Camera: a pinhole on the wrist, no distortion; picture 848 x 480 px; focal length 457.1 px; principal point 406.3 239.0 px. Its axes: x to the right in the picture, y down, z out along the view. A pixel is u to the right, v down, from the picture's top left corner.
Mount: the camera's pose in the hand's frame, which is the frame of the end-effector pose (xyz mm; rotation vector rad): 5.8 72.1 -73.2 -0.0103 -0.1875 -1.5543
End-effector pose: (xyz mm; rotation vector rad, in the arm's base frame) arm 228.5 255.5 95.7 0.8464 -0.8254 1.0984
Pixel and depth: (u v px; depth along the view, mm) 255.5 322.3 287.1
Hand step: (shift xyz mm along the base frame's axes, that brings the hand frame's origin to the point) -217.0 -124.1 144.2
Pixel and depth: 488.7 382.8 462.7
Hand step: -80.8 -312.5 275.4
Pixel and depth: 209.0 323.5 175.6
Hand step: -171.7 -37.2 84.4
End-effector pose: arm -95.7 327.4 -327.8 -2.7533 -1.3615 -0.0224
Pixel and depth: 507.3 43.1 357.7
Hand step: -90.1 -150.6 -281.7
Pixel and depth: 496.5 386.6 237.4
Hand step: 75.5 21.6 -175.6
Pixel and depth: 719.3 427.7 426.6
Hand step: -53.7 231.6 -387.9
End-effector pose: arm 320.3 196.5 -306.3 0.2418 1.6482 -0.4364
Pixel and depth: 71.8 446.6 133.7
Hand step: 117.3 142.0 -80.1
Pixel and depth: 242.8 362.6 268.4
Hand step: 245.5 99.9 -89.2
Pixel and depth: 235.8 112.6 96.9
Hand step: 65.9 104.9 13.7
